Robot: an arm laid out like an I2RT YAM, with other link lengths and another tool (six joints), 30 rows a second.
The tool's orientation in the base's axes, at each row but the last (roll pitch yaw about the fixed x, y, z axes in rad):
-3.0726, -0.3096, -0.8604
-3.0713, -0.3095, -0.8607
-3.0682, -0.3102, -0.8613
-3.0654, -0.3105, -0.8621
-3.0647, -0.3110, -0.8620
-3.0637, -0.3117, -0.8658
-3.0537, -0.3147, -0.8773
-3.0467, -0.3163, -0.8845
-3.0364, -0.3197, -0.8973
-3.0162, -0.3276, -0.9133
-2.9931, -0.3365, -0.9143
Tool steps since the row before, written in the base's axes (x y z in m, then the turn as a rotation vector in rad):
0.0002, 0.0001, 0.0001, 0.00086, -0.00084, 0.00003
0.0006, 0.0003, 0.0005, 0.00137, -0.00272, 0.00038
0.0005, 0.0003, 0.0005, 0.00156, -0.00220, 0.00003
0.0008, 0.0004, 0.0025, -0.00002, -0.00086, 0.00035
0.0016, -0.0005, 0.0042, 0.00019, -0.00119, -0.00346
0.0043, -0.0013, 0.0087, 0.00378, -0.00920, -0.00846
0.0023, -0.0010, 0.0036, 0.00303, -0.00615, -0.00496
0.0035, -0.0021, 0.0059, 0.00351, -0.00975, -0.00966
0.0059, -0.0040, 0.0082, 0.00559, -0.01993, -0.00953
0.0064, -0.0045, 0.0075, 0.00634, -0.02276, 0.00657
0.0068, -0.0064, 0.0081, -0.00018, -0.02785, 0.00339
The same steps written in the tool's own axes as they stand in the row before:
0.0001, -0.0002, -0.0001, 0.00115, -0.00008, 0.00034
0.0003, -0.0007, -0.0004, 0.00293, 0.00077, 0.00049
0.0002, -0.0006, -0.0004, 0.00257, 0.00031, 0.00077
0.0010, -0.0010, -0.0022, 0.00072, 0.00056, -0.00018
0.0026, -0.0012, -0.0035, -0.00008, 0.00091, 0.00355
0.0063, -0.0030, -0.0069, 0.00641, 0.00393, 0.01068
0.0032, -0.0014, -0.0026, 0.00480, 0.00219, 0.00661
0.0055, -0.0018, -0.0043, 0.00628, 0.00461, 0.01184
0.0090, -0.0027, -0.0054, 0.01510, 0.00960, 0.01411
0.0095, -0.0029, -0.0044, 0.02284, 0.00892, -0.00030
0.0114, -0.0021, -0.0043, 0.02184, 0.01755, 0.00147

